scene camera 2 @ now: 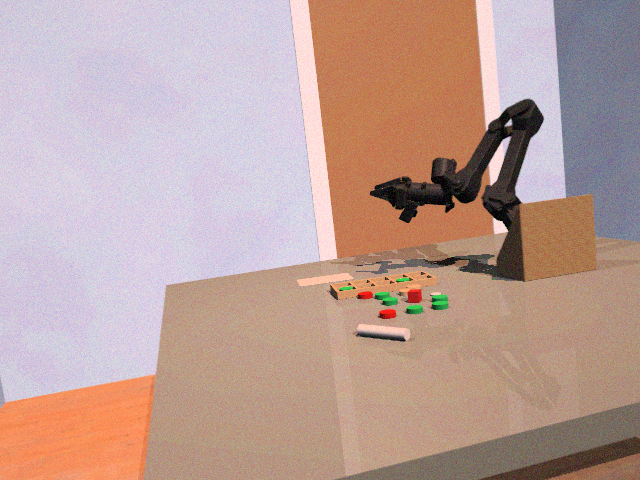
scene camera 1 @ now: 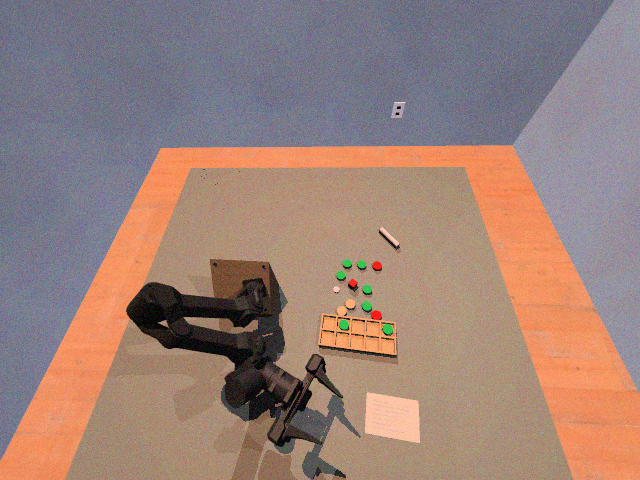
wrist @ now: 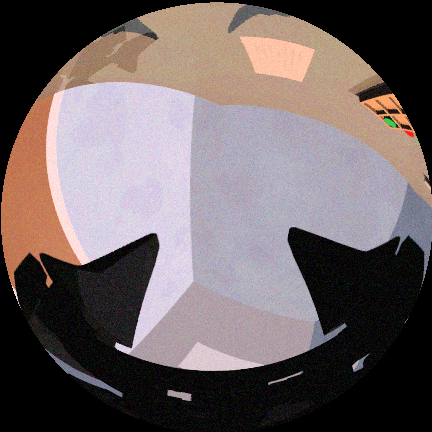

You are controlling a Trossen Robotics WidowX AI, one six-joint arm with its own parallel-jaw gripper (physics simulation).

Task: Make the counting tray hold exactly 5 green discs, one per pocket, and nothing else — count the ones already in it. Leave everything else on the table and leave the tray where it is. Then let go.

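Observation:
The wooden counting tray (scene camera 1: pixel 358 350) (wrist: pixel 369 103) has two rows of pockets. In scene camera 1, one green disc (scene camera 1: pixel 343 324) (scene camera 2: pixel 403 279) is in the far row's second pocket from the left, and another green disc (scene camera 1: pixel 387 329) (scene camera 2: pixel 346 288) is in that row's right-end pocket. The other pockets look empty. Several loose green discs lie beyond the tray, including one green disc (scene camera 1: pixel 366 306) near it, one (scene camera 1: pixel 367 289) farther back, and one (scene camera 1: pixel 341 275) to the left. My gripper (scene camera 1: pixel 331 420) (scene camera 2: pixel 373 193) (wrist: pixel 224 237) is open and empty, raised above the table, left of the paper and away from the tray.
Red discs (scene camera 1: pixel 376 314) (scene camera 1: pixel 377 265), tan discs (scene camera 1: pixel 350 303) (scene camera 1: pixel 341 310), a red cube (scene camera 1: pixel 352 283) (scene camera 2: pixel 414 296) and a small white disc (scene camera 1: pixel 336 289) lie among the green ones. A white stick (scene camera 1: pixel 389 237) (scene camera 2: pixel 383 332) lies behind. A paper sheet (scene camera 1: pixel 392 417) (wrist: pixel 280 59) lies in front.

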